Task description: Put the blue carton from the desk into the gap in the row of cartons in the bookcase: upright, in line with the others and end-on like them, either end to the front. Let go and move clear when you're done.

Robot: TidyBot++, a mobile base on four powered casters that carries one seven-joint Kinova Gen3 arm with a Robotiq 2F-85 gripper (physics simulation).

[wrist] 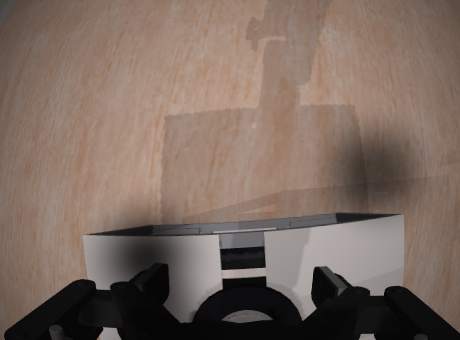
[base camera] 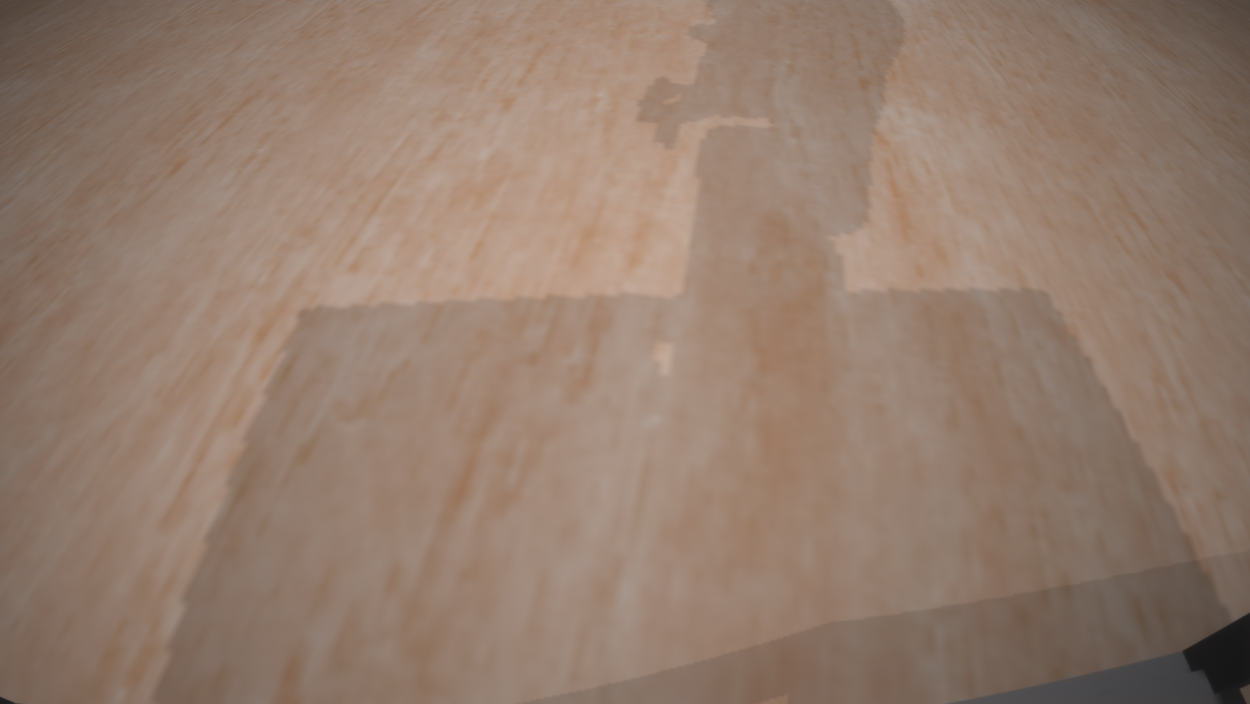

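Note:
My gripper (wrist: 240,282) is open, its two black fingers wide apart at the bottom of the wrist view, with no carton between them. It hangs above the robot's own white and grey base (wrist: 340,250). The blue carton, the desk, the bookcase and its row of cartons do not show in either view.
A wood-patterned floor (base camera: 481,201) (wrist: 100,125) stretches ahead of the base. The shadow of the base and arm lies across it. A dark part of the robot shows at the bottom right corner of the base camera view.

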